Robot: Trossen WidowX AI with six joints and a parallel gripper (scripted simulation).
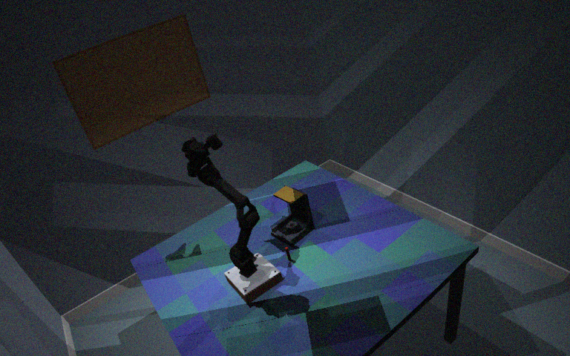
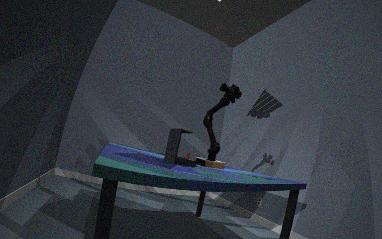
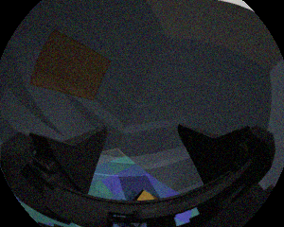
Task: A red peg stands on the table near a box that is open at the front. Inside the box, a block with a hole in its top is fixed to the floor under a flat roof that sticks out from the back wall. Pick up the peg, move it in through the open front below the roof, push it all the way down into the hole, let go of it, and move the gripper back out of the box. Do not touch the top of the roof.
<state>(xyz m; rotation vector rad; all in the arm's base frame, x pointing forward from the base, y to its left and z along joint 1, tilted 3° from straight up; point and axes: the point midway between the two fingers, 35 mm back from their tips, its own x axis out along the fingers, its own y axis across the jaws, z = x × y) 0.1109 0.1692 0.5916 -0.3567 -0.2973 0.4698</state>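
Right now my gripper tip is 3 cm short of the red peg, 28 cm to the left of it and 60 cm above it. Round my gripper tip: orange roof: 23 cm ahead, 16 cm to the right, 42 cm below.
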